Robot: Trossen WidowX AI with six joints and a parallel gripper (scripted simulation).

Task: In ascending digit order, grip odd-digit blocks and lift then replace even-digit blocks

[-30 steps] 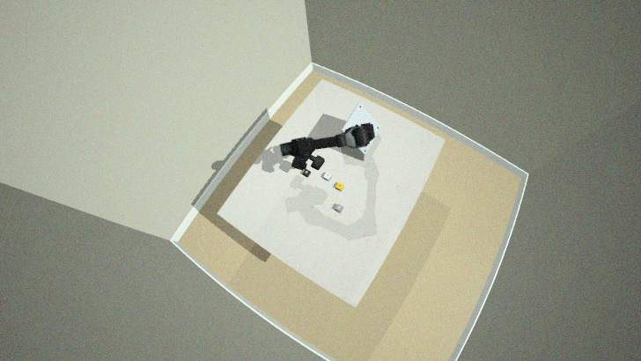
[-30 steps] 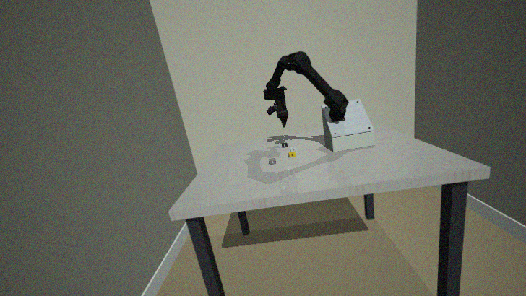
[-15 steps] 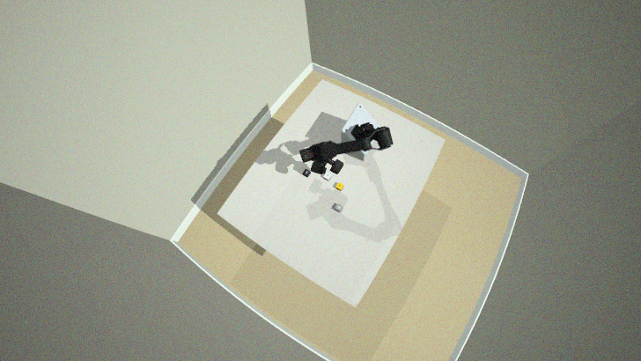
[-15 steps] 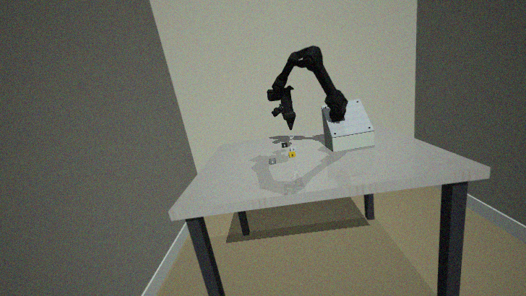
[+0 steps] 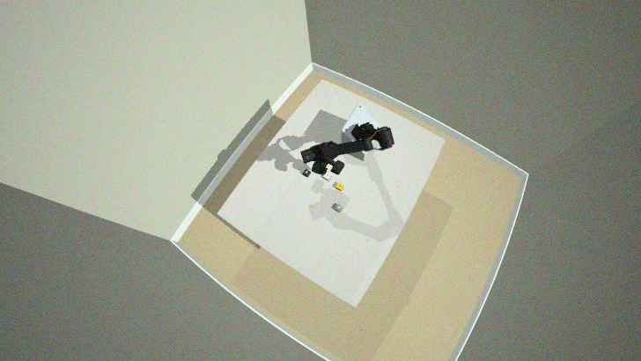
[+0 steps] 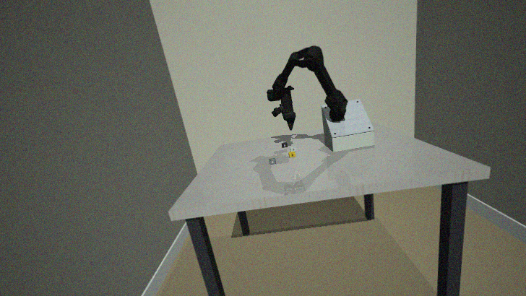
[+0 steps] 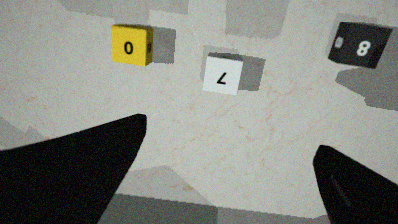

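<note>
Now: gripper tip 12 cm above the yellow block, 9 cm to the right of it and 2 cm short of it. Also, from my gripper tip: white block (12 cm below, 1 cm to the left); then black block (12 cm below, 10 cm to the right, 4 cm ahead); then grey block (15 cm to the left, 12 cm below, 12 cm ahead).
</note>
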